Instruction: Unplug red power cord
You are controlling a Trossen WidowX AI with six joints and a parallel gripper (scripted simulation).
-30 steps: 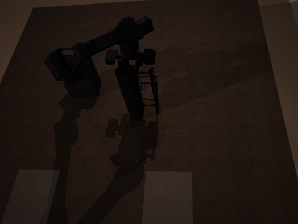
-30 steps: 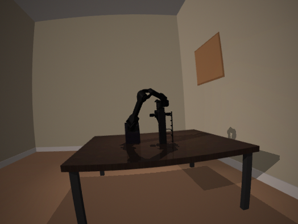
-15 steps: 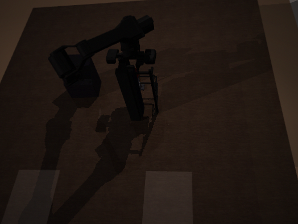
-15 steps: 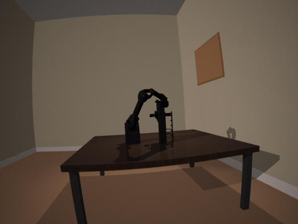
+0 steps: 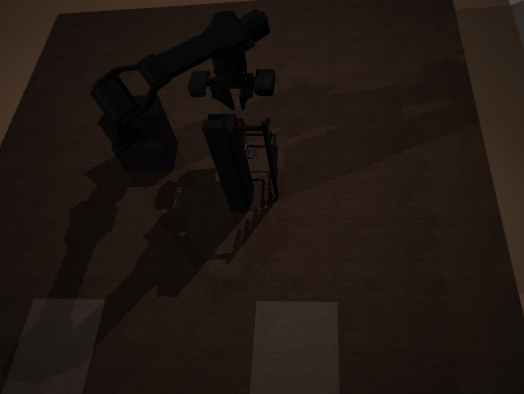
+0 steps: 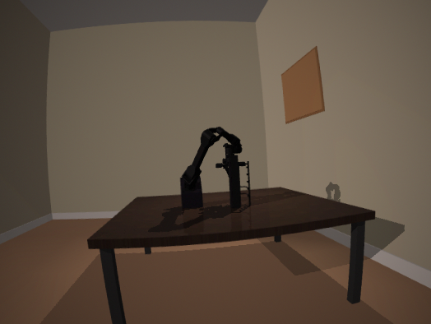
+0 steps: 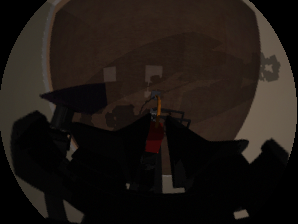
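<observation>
Now: the red plug 70 mm to the right of my gripper tip and 10 mm below it. The rest, counted from my gripper tip: thin ladder-like frame: 90 mm ahead, 140 mm to the right, 30 mm below.
</observation>
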